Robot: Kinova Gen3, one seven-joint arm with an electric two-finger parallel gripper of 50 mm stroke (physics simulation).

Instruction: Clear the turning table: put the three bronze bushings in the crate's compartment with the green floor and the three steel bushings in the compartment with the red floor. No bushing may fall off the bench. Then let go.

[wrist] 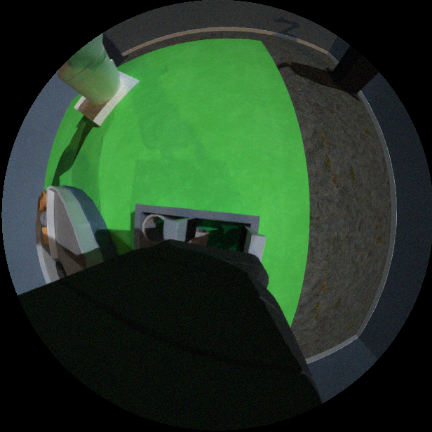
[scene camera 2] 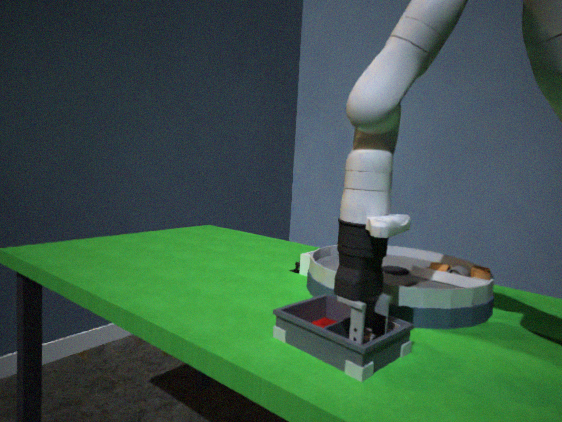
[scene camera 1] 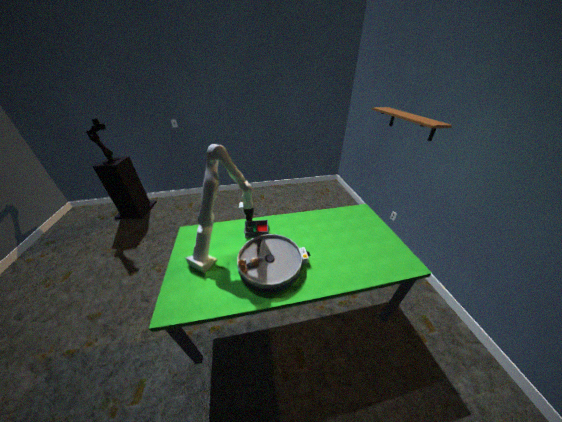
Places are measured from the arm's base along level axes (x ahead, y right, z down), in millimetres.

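Pixels of known places: gripper, fingertip midpoint: (scene camera 2: 367,339) (scene camera 1: 247,224); arm's base at its link origin: (scene camera 1: 200,257).
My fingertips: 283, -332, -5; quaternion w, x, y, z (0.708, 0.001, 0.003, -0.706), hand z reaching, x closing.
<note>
For each thing: its top centre in the pictures, then the offset to it from my fingertips, as dx, dy, dz. "*": a spot on its surface instead.
- grey crate at its top centre: (scene camera 2: 342,316) (scene camera 1: 256,226) +74, +26, -6
- red-floored compartment at a spot on its surface: (scene camera 2: 324,322) * +145, +64, +38
- white control box at its top centre: (scene camera 2: 316,252) (scene camera 1: 303,252) +416, +323, -14
The grey crate (scene camera 1: 257,234) (scene camera 2: 315,345) (wrist: 200,210) has a red-floored compartment (scene camera 1: 261,227) (scene camera 2: 324,322) and a green-floored one (wrist: 225,231). My gripper (scene camera 1: 249,226) (scene camera 2: 370,330) (wrist: 217,231) is open, pointing down with its fingertips inside the green-floored compartment. In the wrist view, a ring-shaped bushing (wrist: 146,228) stands in that compartment's corner, beside one finger; another brownish bushing (wrist: 199,238) shows partly between the spread fingers, ungripped. Their colours are hard to tell in shade. On the turning table (scene camera 1: 287,260) (scene camera 2: 445,301) (wrist: 75,215) lie bronze bushings (scene camera 2: 481,272) (wrist: 42,201) and a steel one (scene camera 2: 459,270) (wrist: 43,219).
The turning table's raised rim stands close beside the crate. A white control box (scene camera 1: 304,254) (scene camera 2: 304,263) is fixed to its far side from the arm base (scene camera 1: 201,262) (wrist: 106,102). The green bench's edge (scene camera 2: 220,372) runs near the crate. A wooden shelf (scene camera 1: 412,117) hangs on the wall.
</note>
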